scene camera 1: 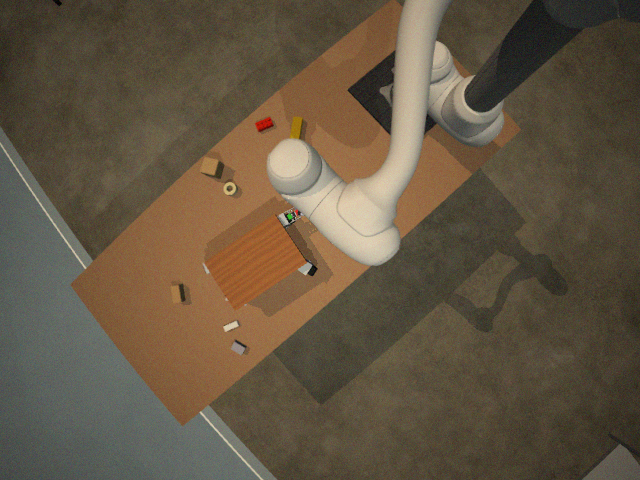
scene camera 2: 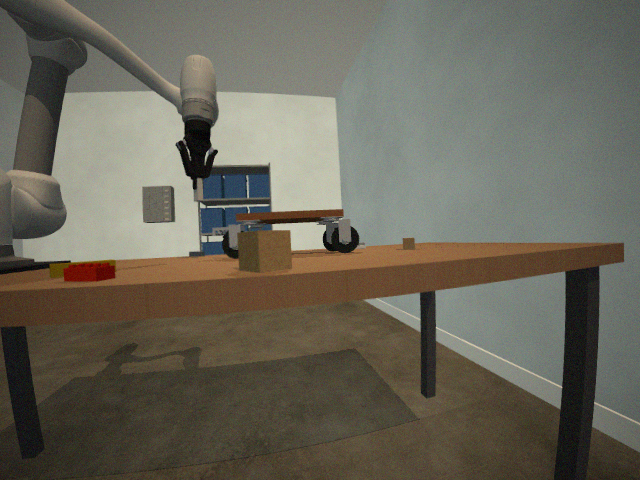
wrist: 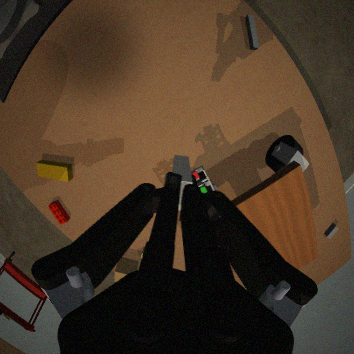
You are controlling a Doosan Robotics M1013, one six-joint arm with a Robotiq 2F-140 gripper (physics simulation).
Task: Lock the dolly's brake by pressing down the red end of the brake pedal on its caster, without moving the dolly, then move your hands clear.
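Frame: origin at the arm's base, x ahead, y left, z up, level; millimetres.
Seen in the pictures: gripper, fingertip midpoint: [scene camera 2: 198, 201] [wrist: 179, 166]; arm's base, origin of the base link: [wrist: 12, 17].
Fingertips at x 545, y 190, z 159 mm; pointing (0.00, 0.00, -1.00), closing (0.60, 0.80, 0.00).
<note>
Pixels of each thing's top centre, then the offset from my fingertips to it. "spot": a spot on its surface instead. Level surfaces: height alone.
- table, its level: dz -172 mm
- corner caster, middle of its top: [scene camera 2: 238, 222] [scene camera 1: 279, 221] dx +121, dy -6, dz -69 mm
- red end, surface spot: [wrist: 195, 175] [scene camera 1: 298, 213] spot: dx +53, dy +0, dz -83 mm
- green end, surface spot: [wrist: 203, 190] [scene camera 1: 289, 217] spot: dx +86, dy -1, dz -86 mm
- wooden block, middle of its top: [scene camera 2: 263, 231] [wrist: 123, 278] [scene camera 1: 209, 166] dx +256, dy -330, dz -112 mm
- pale ring, middle of its top: [scene camera 1: 229, 188] dx +236, dy -227, dz -148 mm
- red brick, middle of its top: [scene camera 2: 89, 263] [wrist: 56, 214] [scene camera 1: 263, 123] dx -2, dy -386, dz -149 mm
- yellow block, middle of its top: [scene camera 2: 83, 261] [wrist: 51, 171] [scene camera 1: 295, 129] dx -98, dy -299, dz -150 mm
The dolly [scene camera 1: 258, 260] [scene camera 2: 289, 217] [wrist: 280, 215] stands upright on its casters on the table [scene camera 1: 139, 273]. Its brake pedal [scene camera 2: 219, 230] sticks out beside a corner caster [scene camera 2: 231, 244], with a red end [scene camera 1: 297, 212] [wrist: 195, 175] outward and a green end [scene camera 1: 290, 217] [wrist: 203, 190] nearer the deck. The pedal's exact tilt is too small to tell. My gripper [scene camera 2: 195, 181] [wrist: 179, 166] is shut and empty, pointing down. Its tips are above deck height, apart from the pedal, and beside the red end in the wrist view. In scene camera 1 the arm hides it.
A wooden block [scene camera 1: 210, 166] [scene camera 2: 264, 251] and a pale ring [scene camera 1: 225, 188] lie near the dolly. A red brick [scene camera 1: 264, 124] [scene camera 2: 89, 271] [wrist: 59, 212] and a yellow block [scene camera 1: 296, 127] [wrist: 54, 171] lie toward the arm's base. Another caster [scene camera 1: 309, 268] [wrist: 284, 152] shows at a deck corner.
</note>
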